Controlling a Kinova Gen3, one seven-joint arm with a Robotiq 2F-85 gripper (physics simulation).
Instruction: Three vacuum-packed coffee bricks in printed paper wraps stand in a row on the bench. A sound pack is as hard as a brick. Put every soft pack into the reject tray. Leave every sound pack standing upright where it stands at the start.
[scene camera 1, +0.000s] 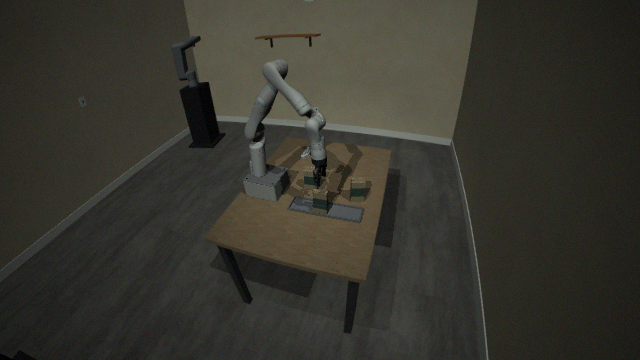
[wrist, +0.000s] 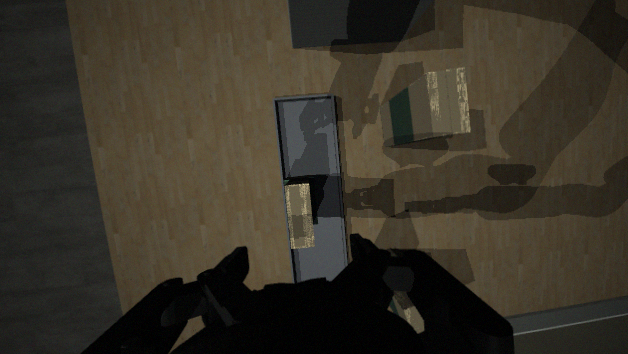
I see my gripper (wrist: 300, 251) and a grey reject tray (wrist: 306, 134).
